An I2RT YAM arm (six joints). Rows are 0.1 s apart.
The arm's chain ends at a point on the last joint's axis. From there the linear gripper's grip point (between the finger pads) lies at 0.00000 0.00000 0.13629 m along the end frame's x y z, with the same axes.
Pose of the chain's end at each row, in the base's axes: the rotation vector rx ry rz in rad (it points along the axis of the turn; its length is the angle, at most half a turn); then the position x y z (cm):
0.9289 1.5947 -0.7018 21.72 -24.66 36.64
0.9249 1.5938 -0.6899 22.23 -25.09 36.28
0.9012 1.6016 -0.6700 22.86 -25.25 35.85
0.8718 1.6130 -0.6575 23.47 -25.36 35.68
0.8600 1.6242 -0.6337 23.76 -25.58 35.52
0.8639 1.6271 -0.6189 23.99 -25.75 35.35
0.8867 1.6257 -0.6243 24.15 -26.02 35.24
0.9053 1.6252 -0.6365 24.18 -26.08 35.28
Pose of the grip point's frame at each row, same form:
0.9289 1.5947 -0.7018 28.67 -36.01 33.68
0.9249 1.5938 -0.6899 29.30 -36.37 33.34
0.9012 1.6016 -0.6700 30.24 -36.33 32.93
0.8718 1.6130 -0.6575 31.15 -36.24 32.79
0.8600 1.6242 -0.6337 31.68 -36.26 32.53
0.8639 1.6271 -0.6189 31.99 -36.35 32.27
0.8867 1.6257 -0.6243 31.95 -36.73 32.05
0.9053 1.6252 -0.6365 31.76 -36.92 32.01

